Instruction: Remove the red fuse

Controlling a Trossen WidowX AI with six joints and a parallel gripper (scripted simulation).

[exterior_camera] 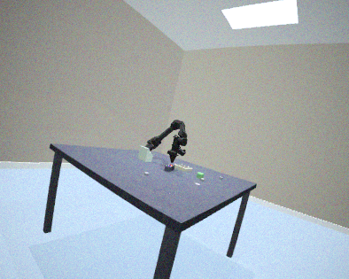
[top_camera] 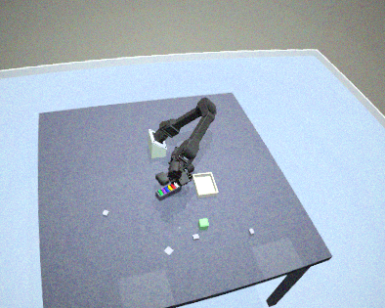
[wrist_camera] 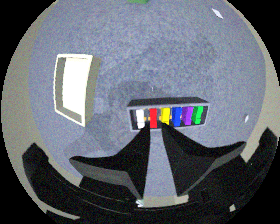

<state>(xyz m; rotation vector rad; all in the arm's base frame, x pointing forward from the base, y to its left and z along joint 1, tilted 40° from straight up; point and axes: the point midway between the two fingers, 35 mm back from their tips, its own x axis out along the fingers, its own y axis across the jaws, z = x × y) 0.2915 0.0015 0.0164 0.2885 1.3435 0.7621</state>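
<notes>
The cream tray is 17 cm to the left of my gripper tip, 6 cm below it and 1 cm ahead of it.
</notes>
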